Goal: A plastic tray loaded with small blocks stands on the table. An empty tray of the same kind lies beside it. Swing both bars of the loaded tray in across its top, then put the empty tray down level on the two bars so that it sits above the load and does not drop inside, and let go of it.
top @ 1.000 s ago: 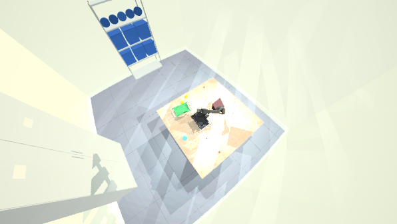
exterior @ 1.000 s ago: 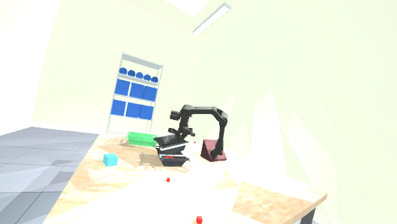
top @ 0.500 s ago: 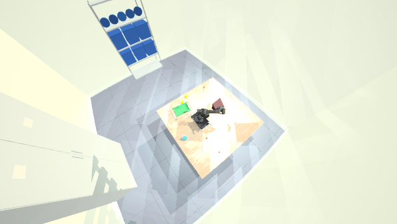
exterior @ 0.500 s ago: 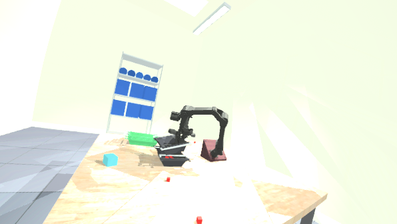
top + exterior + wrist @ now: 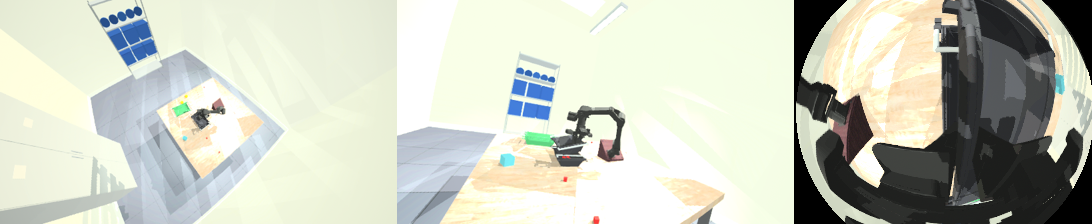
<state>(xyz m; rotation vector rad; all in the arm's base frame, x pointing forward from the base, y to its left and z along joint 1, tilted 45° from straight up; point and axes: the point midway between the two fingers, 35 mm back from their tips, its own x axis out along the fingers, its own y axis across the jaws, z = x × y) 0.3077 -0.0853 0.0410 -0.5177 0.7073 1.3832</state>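
My gripper tip is 70 mm short of the dark tray, 10 mm to the left of it and 20 mm below it. From my gripper tip the other things lie so: cyan cube (410 mm ahead, 30 mm to the left, 80 mm below).
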